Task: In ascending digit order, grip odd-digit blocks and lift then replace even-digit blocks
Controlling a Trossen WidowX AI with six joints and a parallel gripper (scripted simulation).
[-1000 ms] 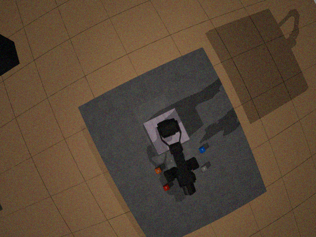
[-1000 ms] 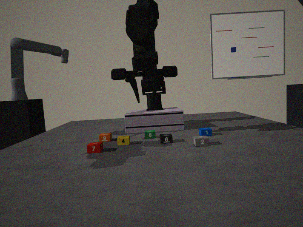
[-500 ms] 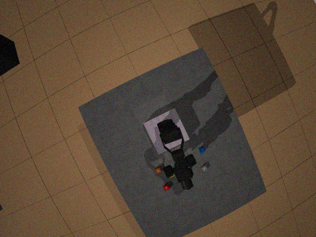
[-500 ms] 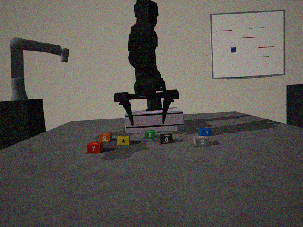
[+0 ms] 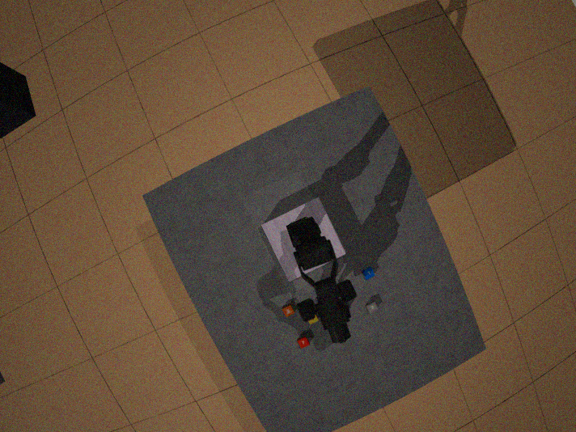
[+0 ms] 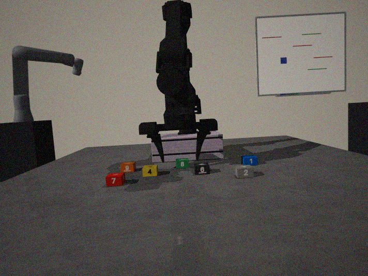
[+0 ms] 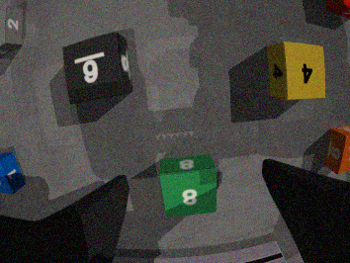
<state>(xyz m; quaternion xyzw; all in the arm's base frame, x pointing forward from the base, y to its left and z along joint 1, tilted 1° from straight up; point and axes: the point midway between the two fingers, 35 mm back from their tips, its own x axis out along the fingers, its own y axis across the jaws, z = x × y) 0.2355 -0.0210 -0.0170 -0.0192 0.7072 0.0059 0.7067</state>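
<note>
The green 8 block is 1 cm behind my gripper tip and 1 cm below it. From my gripper tip the other things lie so: yellow 4 block: 6 cm ahead, 7 cm to the right, 1 cm below; orange 9 block: 13 cm to the right, 1 cm below; black 6 block: 6 cm ahead, 5 cm to the left, 1 cm below.
</note>
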